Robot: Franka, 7 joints.
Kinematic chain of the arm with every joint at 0, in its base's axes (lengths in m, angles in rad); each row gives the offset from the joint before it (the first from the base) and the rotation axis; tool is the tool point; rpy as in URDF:
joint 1: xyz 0 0 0.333 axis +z
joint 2: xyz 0 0 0 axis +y
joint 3: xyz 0 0 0.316 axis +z
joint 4: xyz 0.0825 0 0 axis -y
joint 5: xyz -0.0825 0 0.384 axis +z
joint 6: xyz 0 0 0 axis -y
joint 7: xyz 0.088 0 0 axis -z
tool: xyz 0 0 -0.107 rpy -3.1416 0 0
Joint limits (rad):
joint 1: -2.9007..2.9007
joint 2: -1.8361..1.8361
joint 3: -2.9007..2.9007
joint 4: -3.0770..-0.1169
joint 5: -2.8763..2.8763
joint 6: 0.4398..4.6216
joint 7: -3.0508..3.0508
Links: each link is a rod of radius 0.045 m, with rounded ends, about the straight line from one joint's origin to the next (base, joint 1, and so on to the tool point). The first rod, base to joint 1, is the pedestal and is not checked.
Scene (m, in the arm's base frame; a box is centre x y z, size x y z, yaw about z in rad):
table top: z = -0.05
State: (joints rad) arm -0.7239 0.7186 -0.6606 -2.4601 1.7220 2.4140 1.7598
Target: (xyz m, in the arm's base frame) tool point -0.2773 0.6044 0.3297
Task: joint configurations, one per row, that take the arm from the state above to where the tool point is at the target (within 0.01 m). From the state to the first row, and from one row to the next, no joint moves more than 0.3 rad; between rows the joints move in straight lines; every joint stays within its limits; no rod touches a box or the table.
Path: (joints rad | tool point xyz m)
1: -0.9157 0.5010 -0.9298 -2.3517 1.7119 2.4520 1.7598 | -0.1596 -0.4653 0.1919
2: -1.1074 0.2833 -1.1990 -2.2433 1.7018 2.4899 1.7598 | -0.3641 -0.4054 0.3316
3: -1.2992 0.0657 -1.4682 -2.1349 1.6917 2.5279 1.7598 | -0.5299 -0.2044 0.4351
4: -1.4910 -0.1519 -1.7374 -2.0265 1.6816 2.5659 1.7598 | -0.5847 0.0889 0.4731
5: -1.6828 -0.3696 -2.0066 -1.9180 1.6715 2.6039 1.7598 | -0.4946 0.3887 0.4346
6: -1.8745 -0.5872 -2.2758 -1.8096 1.6614 2.6418 1.7598 | -0.2773 0.6044 0.3297

